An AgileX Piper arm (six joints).
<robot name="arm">
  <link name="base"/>
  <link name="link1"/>
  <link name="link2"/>
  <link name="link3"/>
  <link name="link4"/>
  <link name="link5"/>
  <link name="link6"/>
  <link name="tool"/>
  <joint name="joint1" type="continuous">
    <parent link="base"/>
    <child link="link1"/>
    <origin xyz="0 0 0.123" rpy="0 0 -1.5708"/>
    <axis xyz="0 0 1"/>
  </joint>
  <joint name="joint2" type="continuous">
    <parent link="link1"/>
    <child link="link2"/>
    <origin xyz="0 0 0" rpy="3.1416 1.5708 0"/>
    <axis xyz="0 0 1"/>
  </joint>
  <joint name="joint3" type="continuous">
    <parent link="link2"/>
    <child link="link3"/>
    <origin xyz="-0.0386 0.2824 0" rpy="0 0 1.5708"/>
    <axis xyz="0 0 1"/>
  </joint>
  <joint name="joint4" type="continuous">
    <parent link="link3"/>
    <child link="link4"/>
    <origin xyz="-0.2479 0.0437 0" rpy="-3.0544 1.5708 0"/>
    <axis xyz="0 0 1"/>
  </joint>
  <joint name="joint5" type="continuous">
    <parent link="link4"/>
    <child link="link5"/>
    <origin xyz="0 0 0" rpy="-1.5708 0 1.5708"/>
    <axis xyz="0 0 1"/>
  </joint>
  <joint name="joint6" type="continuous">
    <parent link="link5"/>
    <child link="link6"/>
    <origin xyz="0 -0.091 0" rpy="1.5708 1.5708 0"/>
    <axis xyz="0 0 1"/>
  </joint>
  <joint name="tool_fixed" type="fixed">
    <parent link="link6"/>
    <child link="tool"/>
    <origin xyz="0 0 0" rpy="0 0 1.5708"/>
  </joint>
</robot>
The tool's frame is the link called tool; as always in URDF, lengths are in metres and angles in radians. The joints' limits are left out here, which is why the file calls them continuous.
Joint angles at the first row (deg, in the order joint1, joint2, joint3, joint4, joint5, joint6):
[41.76, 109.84, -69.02, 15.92, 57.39, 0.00]
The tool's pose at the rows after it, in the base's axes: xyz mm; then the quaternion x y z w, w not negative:
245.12 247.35 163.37 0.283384 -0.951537 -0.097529 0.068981
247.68 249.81 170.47 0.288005 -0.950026 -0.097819 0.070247
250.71 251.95 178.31 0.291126 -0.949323 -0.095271 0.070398
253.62 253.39 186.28 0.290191 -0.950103 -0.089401 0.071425
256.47 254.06 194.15 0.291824 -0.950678 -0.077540 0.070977
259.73 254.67 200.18 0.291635 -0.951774 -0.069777 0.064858
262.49 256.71 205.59 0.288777 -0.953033 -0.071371 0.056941
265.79 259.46 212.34 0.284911 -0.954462 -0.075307 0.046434
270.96 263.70 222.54 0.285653 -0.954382 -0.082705 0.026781
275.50 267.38 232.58 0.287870 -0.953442 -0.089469 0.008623
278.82 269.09 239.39 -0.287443 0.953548 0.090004 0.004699
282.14 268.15 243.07 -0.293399 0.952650 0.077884 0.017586
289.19 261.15 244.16 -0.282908 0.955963 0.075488 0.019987
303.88 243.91 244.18 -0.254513 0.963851 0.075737 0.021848
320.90 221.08 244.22 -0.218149 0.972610 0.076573 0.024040
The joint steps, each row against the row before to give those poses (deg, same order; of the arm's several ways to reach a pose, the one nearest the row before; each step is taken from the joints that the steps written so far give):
[0.00, 0.00, -1.38, -0.11, 1.60, 0.00]
[0.00, 0.00, -1.83, -0.22, 1.95, 0.00]
[0.00, 0.00, -2.01, -0.61, 2.09, 0.42]
[0.00, 0.00, -2.04, -0.92, 2.27, 1.04]
[0.09, 0.00, -2.03, -1.62, 2.36, 1.10]
[0.00, 0.00, -1.56, -1.29, 1.16, 0.84]
[0.00, 0.00, -1.34, -0.25, 0.38, 0.60]
[0.00, 0.00, -1.63, -0.12, 0.28, 0.69]
[0.00, 0.00, -2.43, -0.21, -0.01, 0.20]
[0.00, 0.00, -2.32, -0.20, 0.10, 0.00]
[0.00, 0.00, -1.58, -0.65, 0.12, 0.40]
[0.00, 0.00, -0.93, -1.98, 0.13, 0.00]
[-1.39, 0.04, -0.32, -0.32, 0.23, 0.00]
[-3.36, 0.00, 0.01, 0.11, 0.00, 0.00]
[-4.23, 0.00, 0.00, 0.21, 0.00, 0.00]

